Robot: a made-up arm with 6 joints.
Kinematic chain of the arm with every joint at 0, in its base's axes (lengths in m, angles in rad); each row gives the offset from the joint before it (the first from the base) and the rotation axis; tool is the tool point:
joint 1: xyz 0 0 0.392 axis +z
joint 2: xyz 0 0 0 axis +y
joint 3: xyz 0 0 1.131 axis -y
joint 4: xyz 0 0 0 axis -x
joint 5: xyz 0.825 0 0 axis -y
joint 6: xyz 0 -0.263 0 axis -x
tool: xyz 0 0 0
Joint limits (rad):
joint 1: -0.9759..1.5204
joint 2: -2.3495..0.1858
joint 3: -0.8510..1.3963
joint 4: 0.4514..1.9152
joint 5: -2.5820..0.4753
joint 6: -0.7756..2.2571
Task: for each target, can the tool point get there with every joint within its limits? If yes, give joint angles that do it. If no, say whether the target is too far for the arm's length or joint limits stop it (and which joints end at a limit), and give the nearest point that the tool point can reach.
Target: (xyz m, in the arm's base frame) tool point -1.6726 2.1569 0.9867
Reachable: no: too far | nearest point -1.1957 1.5419 0.8171 | short by 0.797 m
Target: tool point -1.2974 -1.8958 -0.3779
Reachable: no: too far | nearest point -1.0693 -1.5625 -0.2426 | short by 0.426 m
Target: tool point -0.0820 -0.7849 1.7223
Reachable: yes | joints 1.3300 -1.1101 -0.0950 1.1497 -1.1540 -0.0706
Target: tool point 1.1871 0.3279 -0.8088
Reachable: no: joint limits stop it (at a limit: joint 2, joint 3, joint 4) | nearest point 0.7375 0.2037 0.8518 | short by 1.725 m
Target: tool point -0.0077 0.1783 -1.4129
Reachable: no: joint limits stop it (at a limit: joint 1, joint 2, joint 3) | nearest point -0.7313 1.1171 -1.0868 | short by 1.229 m
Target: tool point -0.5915 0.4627 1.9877
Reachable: yes | joints -0.7529 -0.8585 0.2878 1.3140 -2.2619 -0.4287
